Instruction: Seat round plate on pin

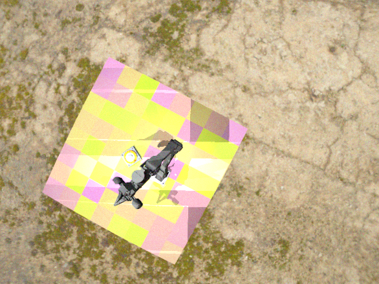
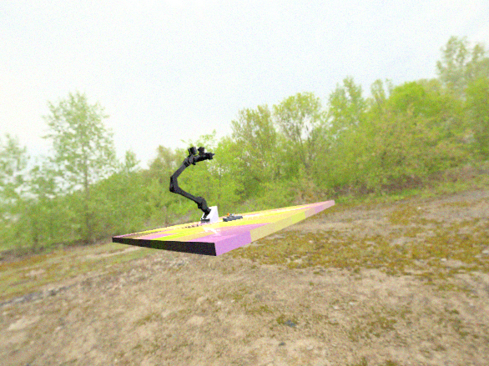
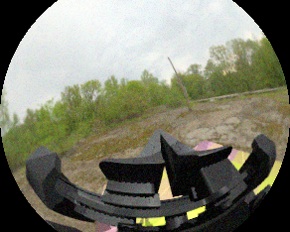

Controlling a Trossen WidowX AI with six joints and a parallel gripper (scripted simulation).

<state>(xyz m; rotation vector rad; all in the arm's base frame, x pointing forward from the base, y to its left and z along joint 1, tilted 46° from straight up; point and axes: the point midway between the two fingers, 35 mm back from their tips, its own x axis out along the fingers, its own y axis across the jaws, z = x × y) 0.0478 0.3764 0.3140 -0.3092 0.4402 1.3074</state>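
The grey base lies 18 cm ahead of my gripper tip, 6 cm to the right of it and 55 cm below it.
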